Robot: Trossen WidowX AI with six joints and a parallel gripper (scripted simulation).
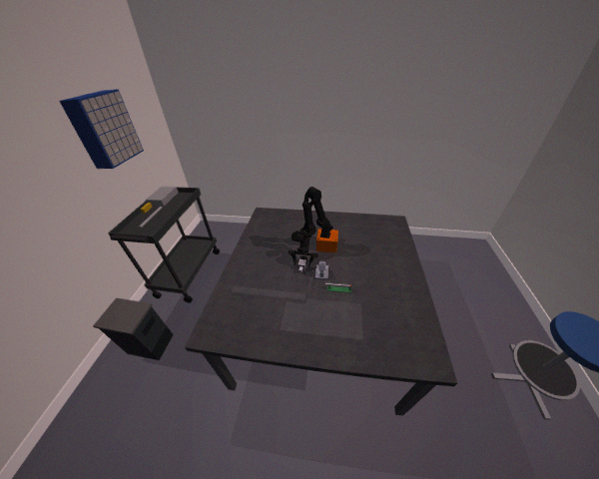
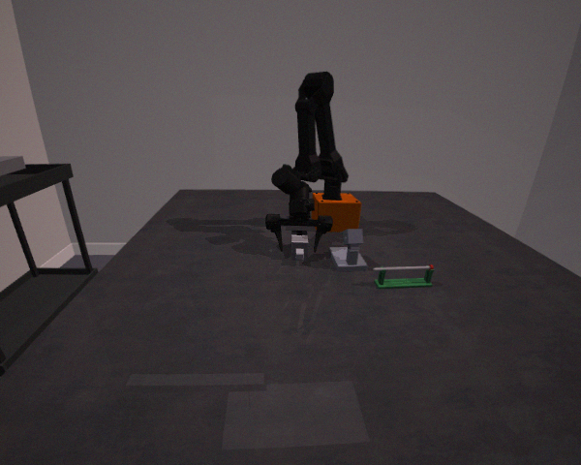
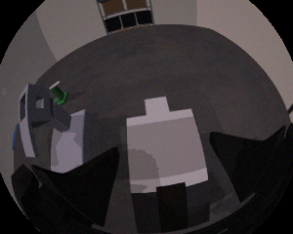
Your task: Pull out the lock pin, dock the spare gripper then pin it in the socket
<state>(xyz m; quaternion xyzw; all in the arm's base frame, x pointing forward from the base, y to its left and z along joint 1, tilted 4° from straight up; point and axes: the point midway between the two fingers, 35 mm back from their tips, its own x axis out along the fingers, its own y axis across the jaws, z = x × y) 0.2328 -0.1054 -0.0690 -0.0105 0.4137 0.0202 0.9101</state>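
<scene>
My gripper tip is now 140 mm to the right of the grey mount, 30 mm below it and 10 mm short of it. From my gripper tip the other things lie so: spare gripper (10 mm behind, 10 mm above); green cradle (260 mm to the left, 100 mm ahead).
</scene>
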